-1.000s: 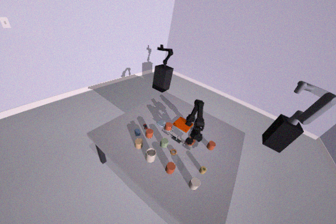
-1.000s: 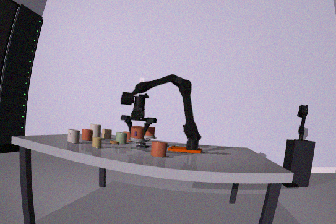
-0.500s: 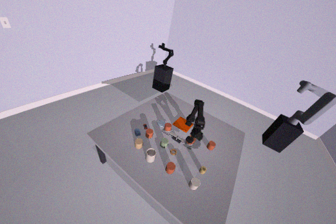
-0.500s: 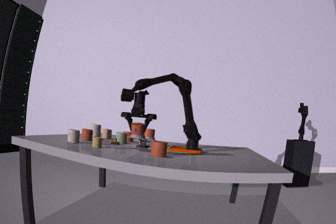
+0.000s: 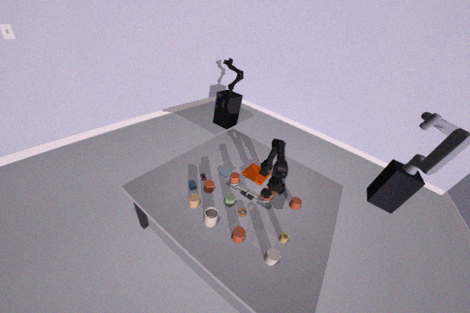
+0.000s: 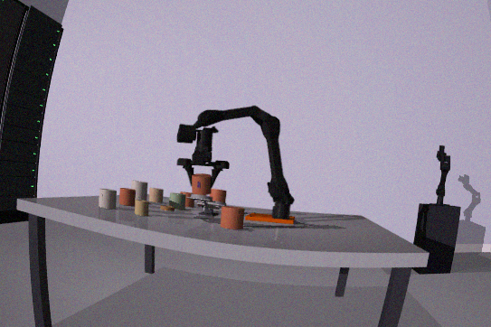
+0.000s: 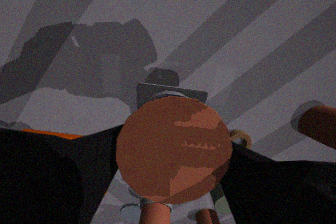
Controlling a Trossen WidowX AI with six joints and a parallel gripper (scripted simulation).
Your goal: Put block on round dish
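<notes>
The grey block lies 10 mm to the right of my gripper tip and 30 mm below it. The rest, counted from my gripper tip: balance (130 mm to the right, 90 mm below); then pale round dish (80 mm behind, 390 mm to the right, 110 mm below); then balance beam (10 mm behind, 130 mm to the right, 70 mm below).
</notes>
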